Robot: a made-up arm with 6 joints.
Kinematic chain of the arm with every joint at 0, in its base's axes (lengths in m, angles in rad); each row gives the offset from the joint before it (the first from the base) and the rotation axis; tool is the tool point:
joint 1: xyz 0 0 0.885 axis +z
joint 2: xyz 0.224 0 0 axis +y
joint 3: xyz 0 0 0.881 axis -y
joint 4: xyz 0 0 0.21 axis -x
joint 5: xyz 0.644 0 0 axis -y
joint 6: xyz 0.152 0 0 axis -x
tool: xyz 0 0 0
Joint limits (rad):
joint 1: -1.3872..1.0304
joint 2: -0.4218..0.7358
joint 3: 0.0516..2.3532
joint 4: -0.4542..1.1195
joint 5: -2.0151..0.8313
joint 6: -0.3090..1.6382
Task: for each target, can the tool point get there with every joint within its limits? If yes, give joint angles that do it. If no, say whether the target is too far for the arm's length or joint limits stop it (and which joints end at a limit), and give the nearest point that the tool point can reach.
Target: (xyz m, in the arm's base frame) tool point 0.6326 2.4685 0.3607
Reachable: no: too far | nearest point 0.7604 1.3767 1.2273 | short by 1.400 m
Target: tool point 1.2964 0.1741 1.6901
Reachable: yes | joints 0.2111 0.4308 0.2773 0.8103 -1.1714 1.1426
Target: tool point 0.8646 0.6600 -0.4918
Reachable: no: joint limits stop it (at a limit: joint 2, joint 3) | nearest point 1.1264 0.8599 1.1448 | short by 1.669 m
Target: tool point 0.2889 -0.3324 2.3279
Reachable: yes | joints -0.8129 -0.1484 0.7868 0.1246 -1.4289 0.4284
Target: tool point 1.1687 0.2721 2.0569
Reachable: yes | joints 0.2491 0.3071 0.5757 0.3036 -0.5684 1.0840
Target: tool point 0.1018 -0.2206 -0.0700
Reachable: no: joint limits stop it (at a limit: joint 2, joint 3) | nearest point 0.5642 -1.2226 1.1798 | short by 1.667 m
